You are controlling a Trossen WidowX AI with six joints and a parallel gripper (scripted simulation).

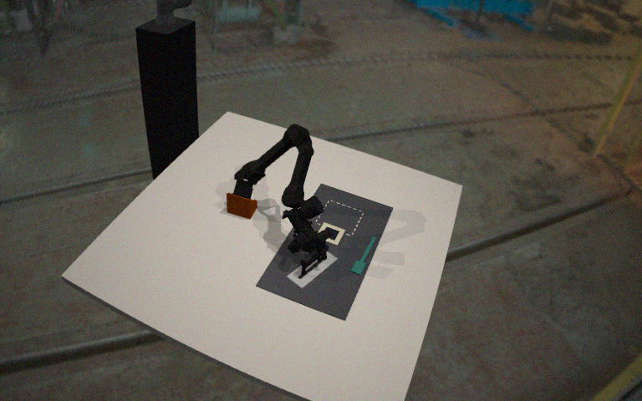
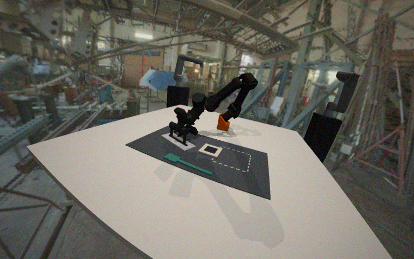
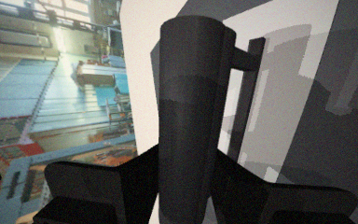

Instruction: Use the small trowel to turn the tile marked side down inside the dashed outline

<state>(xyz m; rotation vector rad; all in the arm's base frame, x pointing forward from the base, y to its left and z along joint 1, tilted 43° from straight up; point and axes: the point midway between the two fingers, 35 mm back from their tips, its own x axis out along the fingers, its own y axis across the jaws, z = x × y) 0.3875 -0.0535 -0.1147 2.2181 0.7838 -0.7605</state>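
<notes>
The dark mat is 140 mm to the left of my gripper tip, 70 mm below it and 20 mm behind it. Also, from my gripper tip: beige square tile: 180 mm to the left, 40 mm below, 40 mm behind; then trowel: 20 mm behind, 10 mm to the left, 10 mm below.
</notes>
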